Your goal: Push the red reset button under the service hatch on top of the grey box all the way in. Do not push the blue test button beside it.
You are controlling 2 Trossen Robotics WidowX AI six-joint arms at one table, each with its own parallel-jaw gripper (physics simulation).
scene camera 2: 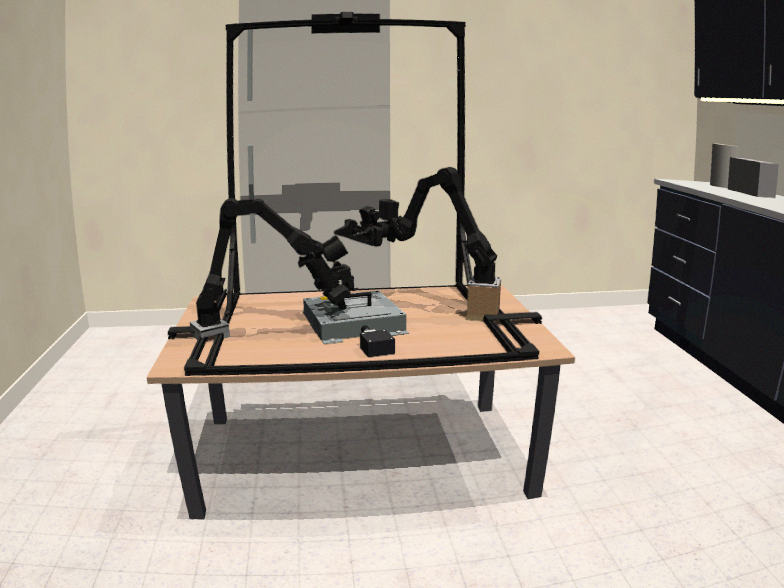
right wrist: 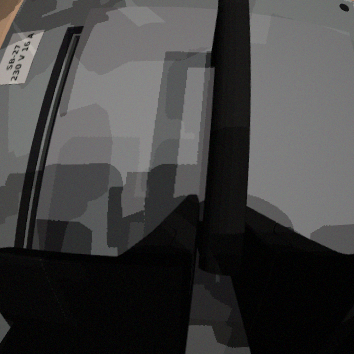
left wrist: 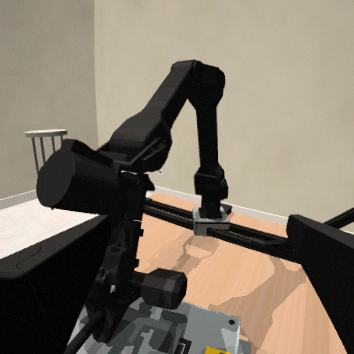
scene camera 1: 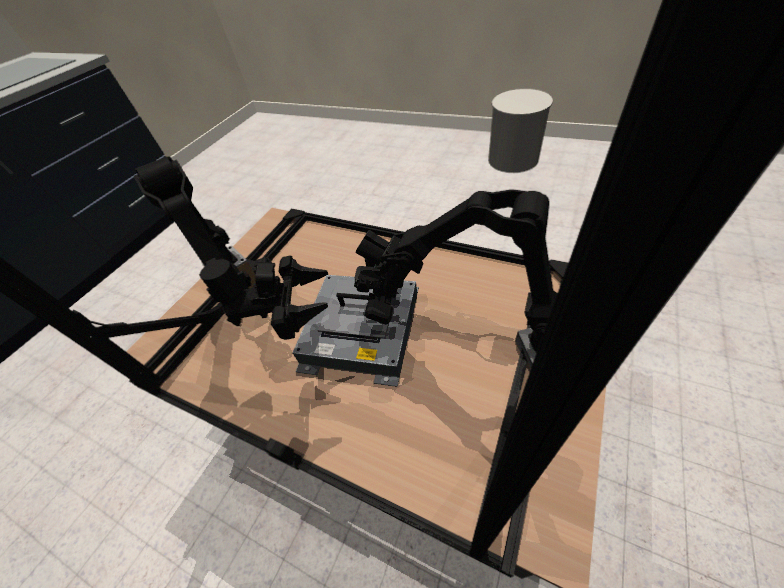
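Note:
The grey box lies on the table. Its hatch lies nearly flat, and a dark gap shows along one edge. The hatch's black handle stands up from it. My right gripper is shut on the handle near one end, with one finger on each side. Its tips are hard to see in the scene views. My left gripper is open and empty, above the box. The red button and the blue button do not show.
A small black box stands beside the grey box, near the table edge. A black frame runs along the table edges, with posts and a crossbar overhead. The right arm reaches across the grey box, below and near the open left fingers.

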